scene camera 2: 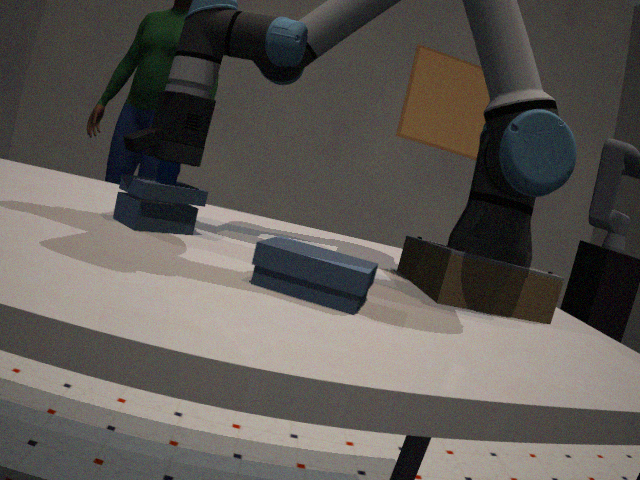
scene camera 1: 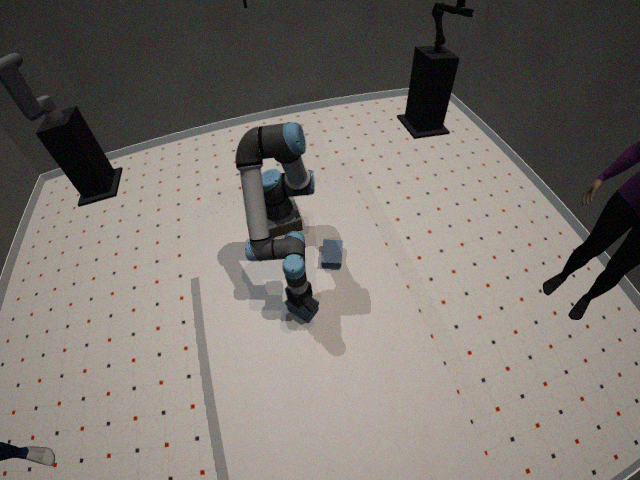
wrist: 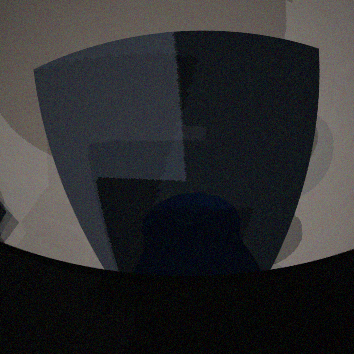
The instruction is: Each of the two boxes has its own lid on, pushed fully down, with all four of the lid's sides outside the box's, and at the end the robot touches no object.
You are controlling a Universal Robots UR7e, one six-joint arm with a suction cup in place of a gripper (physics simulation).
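Where they show: hand at its tool point: (scene camera 2: 164,190) (wrist: 189,211); arm's base at its link origin: (scene camera 2: 488,257) (scene camera 1: 278,209).
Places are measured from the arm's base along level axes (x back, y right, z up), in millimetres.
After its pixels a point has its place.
My suction gripper (scene camera 1: 301,302) {x -537, y 4, z -16 mm} (scene camera 2: 168,176) (wrist: 192,225) holds a blue-grey lid (scene camera 1: 305,313) {x -593, y -1, z -3 mm} (scene camera 2: 165,193) {x -527, y -43, z -14 mm} (wrist: 125,100) {x -562, y -37, z -3 mm} by its top. The lid is low over an open blue-grey box (scene camera 2: 155,214) {x -536, y -41, z -47 mm}, shifted a little to the right of it in scene camera 2. Its lower edge is close to the box's rim; whether they touch I cannot tell. The lid hides the box's inside. The second box (scene camera 2: 307,290) {x -322, y -237, z -62 mm} stands nearer scene camera 2, with its lid (scene camera 1: 331,249) {x -302, y -195, z -24 mm} (scene camera 2: 315,256) {x -321, y -225, z -24 mm} on top, level and covering the box's upper part.
The arm's brown base block (scene camera 1: 286,225) {x -111, y -21, z -10 mm} (scene camera 2: 496,289) {x -18, y -96, z -36 mm} stands behind the second box. The pale table (scene camera 2: 206,320) {x -425, y -385, z -74 mm} carries the boxes. Dark pedestals (scene camera 1: 77,155) (scene camera 1: 431,85) and a person in purple (scene camera 1: 615,222) are farther off.
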